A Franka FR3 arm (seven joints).
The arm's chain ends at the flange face. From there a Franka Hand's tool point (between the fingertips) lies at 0.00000 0.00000 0.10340 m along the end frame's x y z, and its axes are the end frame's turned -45 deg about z.
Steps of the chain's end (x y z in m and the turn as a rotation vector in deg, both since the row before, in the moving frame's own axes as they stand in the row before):
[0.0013 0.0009 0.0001 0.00 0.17 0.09]
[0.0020 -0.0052 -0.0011 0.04 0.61 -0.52]
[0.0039 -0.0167 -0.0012 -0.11 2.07 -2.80]
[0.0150 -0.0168 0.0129 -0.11 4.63 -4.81]
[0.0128 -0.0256 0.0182 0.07 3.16 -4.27]
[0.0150 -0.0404 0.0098 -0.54 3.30 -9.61]
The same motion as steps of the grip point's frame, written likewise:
[0.0005 0.0018 0.0001 -0.12 0.12 0.09]
[0.0059 -0.0015 -0.0011 -0.40 0.46 -0.52]
[0.0171 -0.0063 -0.0013 -1.54 1.39 -2.80]
[0.0285 0.0045 0.0126 -3.35 3.20 -4.81]
[0.0314 -0.0053 0.0180 -2.18 2.28 -4.27]
[0.0431 -0.0134 0.0096 -2.72 1.95 -9.61]

